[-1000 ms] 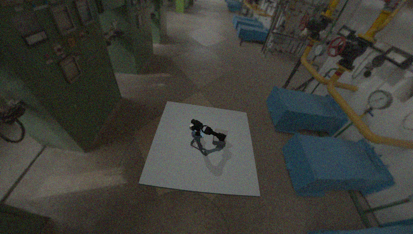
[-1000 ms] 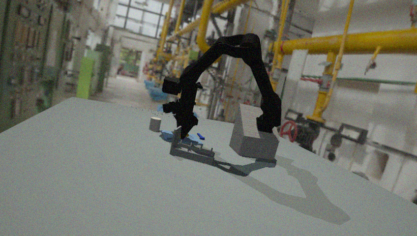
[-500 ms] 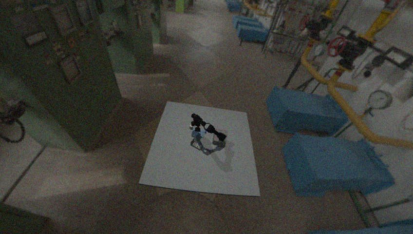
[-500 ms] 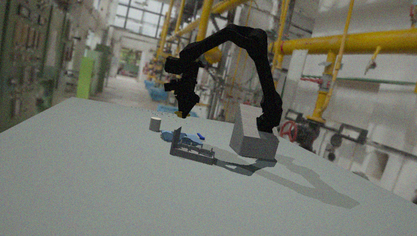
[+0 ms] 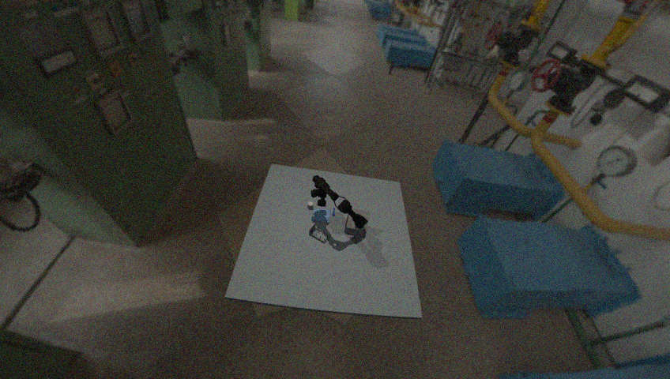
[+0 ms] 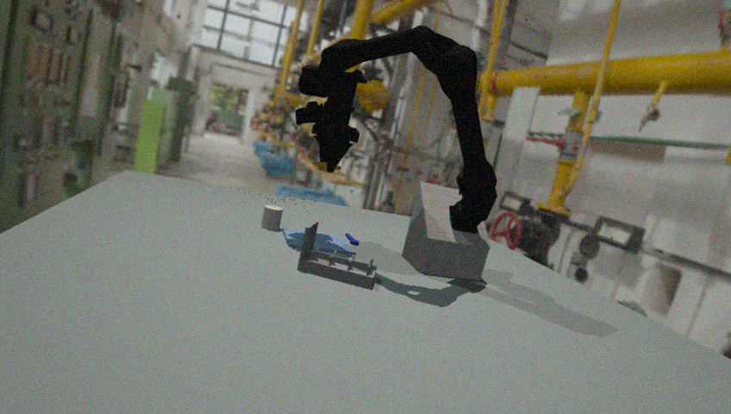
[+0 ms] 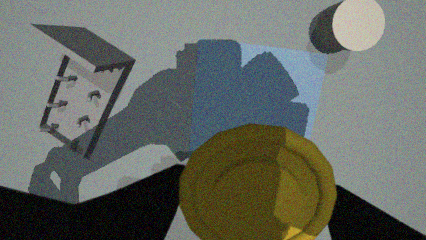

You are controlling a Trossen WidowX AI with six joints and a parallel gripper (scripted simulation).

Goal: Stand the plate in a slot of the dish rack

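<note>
The grey dish rack lies 190 mm to the left of my gripper tip, 140 mm below it and 30 mm behind it. Also, from my gripper tip: grey cylinder cup: 140 mm below, 90 mm ahead, 70 mm to the right; then yellow plate: 10 mm above; then light blue mat: 160 mm below, 20 mm behind, 10 mm to the right.
</note>
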